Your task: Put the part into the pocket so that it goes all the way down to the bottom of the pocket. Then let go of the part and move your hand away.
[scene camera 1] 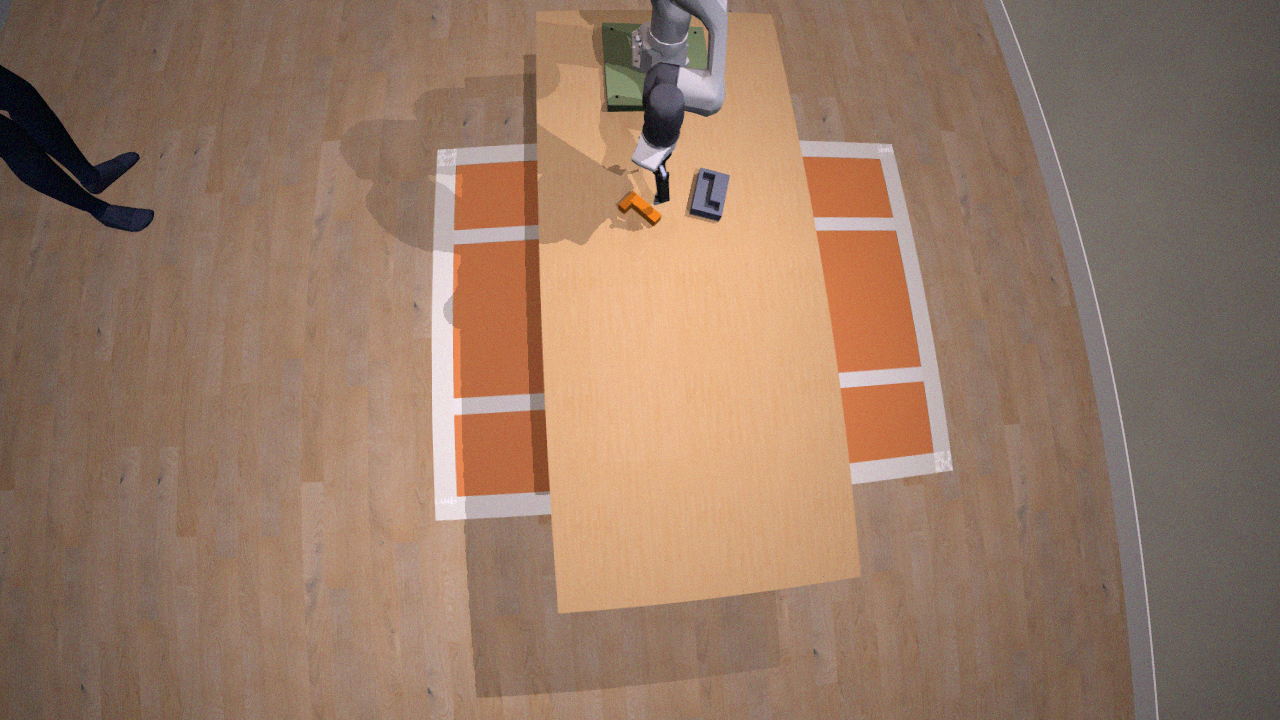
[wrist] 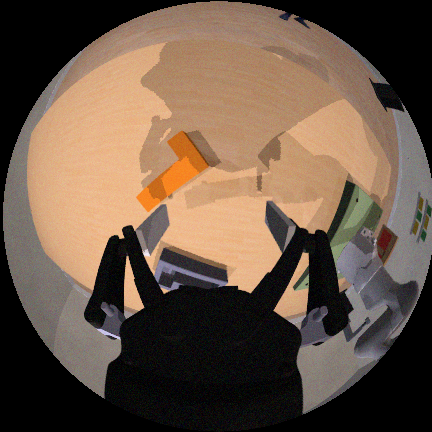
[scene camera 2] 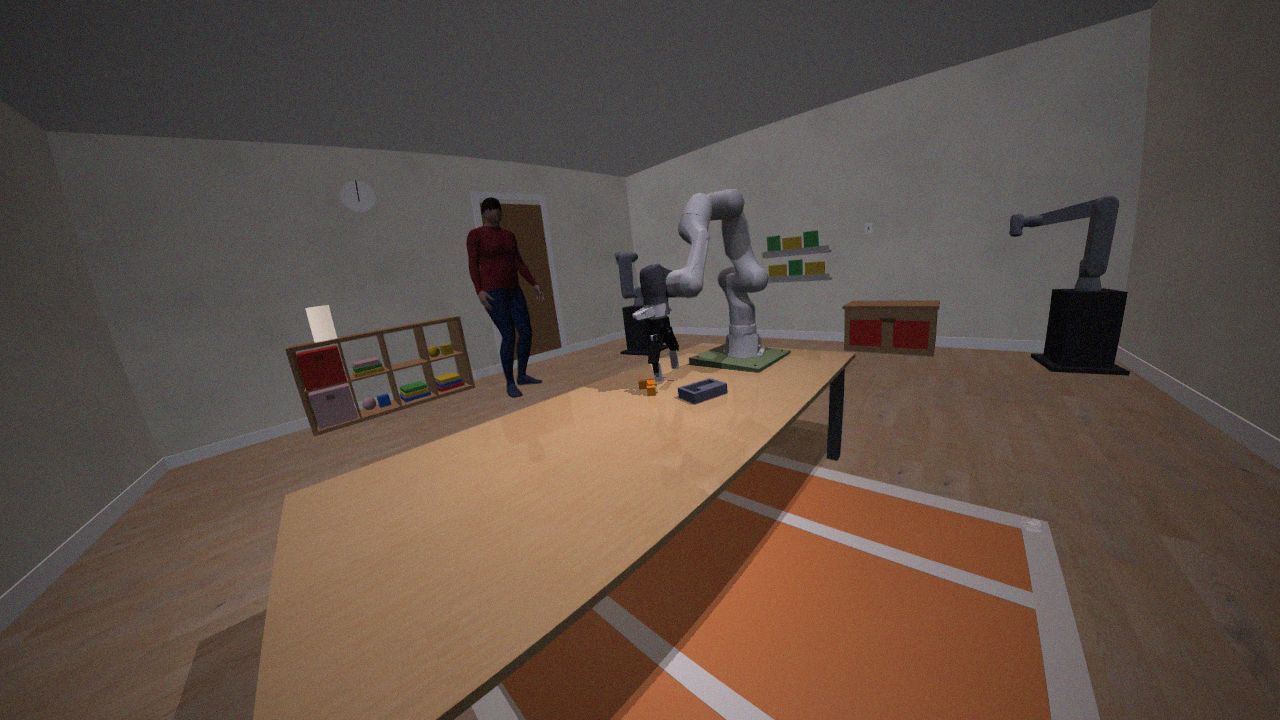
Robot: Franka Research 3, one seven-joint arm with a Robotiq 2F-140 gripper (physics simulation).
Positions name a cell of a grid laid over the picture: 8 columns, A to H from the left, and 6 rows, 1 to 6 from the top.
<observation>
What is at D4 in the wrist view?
A grey-blue pocket block.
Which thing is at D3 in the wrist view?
An orange L-shaped part.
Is my gripper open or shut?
Open.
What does my gripper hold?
Nothing.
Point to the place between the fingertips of my gripper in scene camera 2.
E4
</observation>
